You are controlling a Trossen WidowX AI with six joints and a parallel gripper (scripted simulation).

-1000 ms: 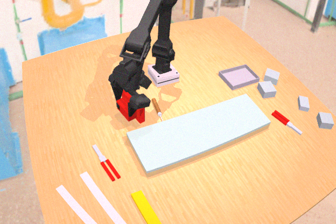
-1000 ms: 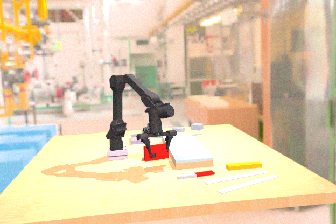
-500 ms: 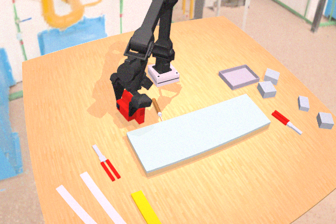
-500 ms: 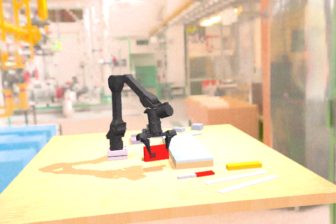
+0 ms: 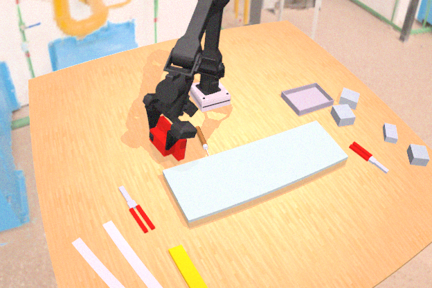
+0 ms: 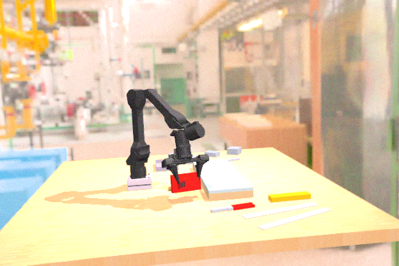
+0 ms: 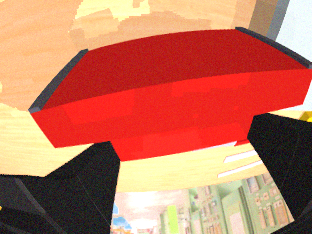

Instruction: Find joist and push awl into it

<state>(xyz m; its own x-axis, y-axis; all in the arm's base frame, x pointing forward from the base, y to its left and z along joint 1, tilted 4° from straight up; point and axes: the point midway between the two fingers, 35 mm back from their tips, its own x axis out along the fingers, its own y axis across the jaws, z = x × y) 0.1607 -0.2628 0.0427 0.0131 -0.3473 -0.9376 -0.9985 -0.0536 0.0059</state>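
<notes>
My gripper tip is now 2 cm past the red stud finder, 1 cm to the right of it and 1 cm above it. Also, from my gripper tip: awl: 2 cm ahead, 14 cm to the left, 7 cm below; yellow strip: 37 cm ahead, 14 cm to the right, 7 cm below; lilac tray: 3 cm ahead, 57 cm to the left, 6 cm below.
</notes>
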